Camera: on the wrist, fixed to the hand. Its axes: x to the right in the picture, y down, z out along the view.
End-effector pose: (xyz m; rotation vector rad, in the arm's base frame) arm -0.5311 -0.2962 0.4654 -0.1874 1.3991 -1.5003
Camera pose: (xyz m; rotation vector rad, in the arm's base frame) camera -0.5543 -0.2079 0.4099 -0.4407 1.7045 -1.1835
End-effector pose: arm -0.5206 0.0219 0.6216 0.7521 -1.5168 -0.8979
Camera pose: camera -0.4262 0.0581 0.6562 0.4391 -1.2656 -1.1629
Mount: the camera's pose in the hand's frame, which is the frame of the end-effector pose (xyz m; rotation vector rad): -0.0263 0.0504 -0.0905 -0.4223 0.0030 0.0067
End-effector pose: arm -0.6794 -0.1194 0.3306 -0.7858 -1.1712 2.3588
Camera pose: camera -0.6065 -0.1094 0.2531 -0.9232 -1.6963 2.1374
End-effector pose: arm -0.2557 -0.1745 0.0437 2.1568 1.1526 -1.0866
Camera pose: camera -0.1836 -0.1516 0.1192 1.8305 1.2459 -0.7535
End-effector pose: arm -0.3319 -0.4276 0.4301 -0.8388 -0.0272 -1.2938
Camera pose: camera -0.3360 -0.4548 0.3268 -1.1941 0.2591 -1.3143
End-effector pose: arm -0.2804 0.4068 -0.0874 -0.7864 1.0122 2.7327
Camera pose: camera -0.2334 0.3121 -0.1031 -0.8389 0.4356 2.9914
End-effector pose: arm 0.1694 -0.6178 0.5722 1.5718 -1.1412 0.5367
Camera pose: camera 0.1333 -0.5228 0.6053 1.2015 -1.1693 0.2774
